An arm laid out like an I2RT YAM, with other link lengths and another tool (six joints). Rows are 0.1 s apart.
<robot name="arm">
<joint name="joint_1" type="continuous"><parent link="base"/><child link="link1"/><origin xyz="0.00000 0.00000 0.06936"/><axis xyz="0 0 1"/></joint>
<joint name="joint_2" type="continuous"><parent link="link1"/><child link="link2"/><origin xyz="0.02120 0.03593 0.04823" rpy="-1.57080 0.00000 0.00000"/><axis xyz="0 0 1"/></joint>
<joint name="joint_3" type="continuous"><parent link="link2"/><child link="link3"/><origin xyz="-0.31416 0.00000 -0.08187" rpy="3.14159 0.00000 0.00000"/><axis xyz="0 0 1"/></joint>
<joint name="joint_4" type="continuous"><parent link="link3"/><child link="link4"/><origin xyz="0.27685 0.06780 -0.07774"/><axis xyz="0 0 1"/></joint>
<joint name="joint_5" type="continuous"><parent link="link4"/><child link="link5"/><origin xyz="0.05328 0.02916 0.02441" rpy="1.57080 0.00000 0.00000"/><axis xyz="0 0 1"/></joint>
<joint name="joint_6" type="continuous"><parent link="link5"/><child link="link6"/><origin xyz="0.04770 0.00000 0.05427" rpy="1.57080 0.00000 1.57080"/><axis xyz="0 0 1"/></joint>
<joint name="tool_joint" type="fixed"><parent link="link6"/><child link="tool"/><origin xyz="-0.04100 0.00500 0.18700" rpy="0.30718 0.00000 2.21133"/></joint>
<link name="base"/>
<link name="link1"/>
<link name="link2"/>
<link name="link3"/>
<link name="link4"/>
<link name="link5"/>
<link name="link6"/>
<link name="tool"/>
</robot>
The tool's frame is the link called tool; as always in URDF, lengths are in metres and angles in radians. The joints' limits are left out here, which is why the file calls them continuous.
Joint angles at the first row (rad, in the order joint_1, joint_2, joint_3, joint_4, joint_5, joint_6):
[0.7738, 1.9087, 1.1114, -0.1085, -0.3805, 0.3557]
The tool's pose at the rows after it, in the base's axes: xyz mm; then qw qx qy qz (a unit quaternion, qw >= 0):
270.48 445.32 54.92 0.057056 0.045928 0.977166 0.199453
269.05 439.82 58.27 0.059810 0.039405 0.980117 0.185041
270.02 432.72 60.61 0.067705 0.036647 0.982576 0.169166
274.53 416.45 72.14 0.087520 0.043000 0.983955 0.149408
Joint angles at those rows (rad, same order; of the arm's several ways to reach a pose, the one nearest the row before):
[0.7738, 1.8877, 1.1187, -0.1677, -0.3679, 0.3336]
[0.7738, 1.8752, 1.1370, -0.2241, -0.3527, 0.3084]
[0.7734, 1.8603, 1.1484, -0.2699, -0.3252, 0.2871]
[0.7654, 1.8076, 1.1477, -0.3298, -0.2733, 0.2684]

